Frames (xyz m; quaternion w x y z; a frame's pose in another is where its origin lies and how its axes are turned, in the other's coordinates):
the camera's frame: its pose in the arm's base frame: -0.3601 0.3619 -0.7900 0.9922 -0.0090 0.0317 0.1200
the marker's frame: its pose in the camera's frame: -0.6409 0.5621 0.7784 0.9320 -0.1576 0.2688 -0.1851
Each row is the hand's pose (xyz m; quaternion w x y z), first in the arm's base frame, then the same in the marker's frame.
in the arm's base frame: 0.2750 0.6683 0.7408 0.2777 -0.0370 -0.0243 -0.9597
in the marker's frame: 0.8011 -0.3736 1.2449 0.3275 0.2879 0.0928 -0.8951
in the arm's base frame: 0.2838 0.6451 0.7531 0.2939 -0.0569 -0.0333 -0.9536
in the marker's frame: 0.8081 -0.3996 1.2512 0.3438 0.2715 0.0773 -0.8956
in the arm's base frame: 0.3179 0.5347 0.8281 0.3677 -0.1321 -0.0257 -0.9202
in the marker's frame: 0.8267 -0.5307 1.2895 0.4280 0.2063 0.0521 -0.8784
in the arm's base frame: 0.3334 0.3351 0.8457 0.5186 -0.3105 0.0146 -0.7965
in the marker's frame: 0.8793 -0.7190 1.2431 0.6081 0.0328 0.0108 -0.7931
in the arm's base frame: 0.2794 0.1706 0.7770 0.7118 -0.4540 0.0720 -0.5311
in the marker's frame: 0.9074 -0.8406 1.1048 0.8157 -0.1396 -0.0524 -0.5589
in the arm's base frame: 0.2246 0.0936 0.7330 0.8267 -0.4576 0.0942 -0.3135
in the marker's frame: 0.9015 -0.8931 1.0149 0.9152 -0.1812 -0.1077 -0.3436
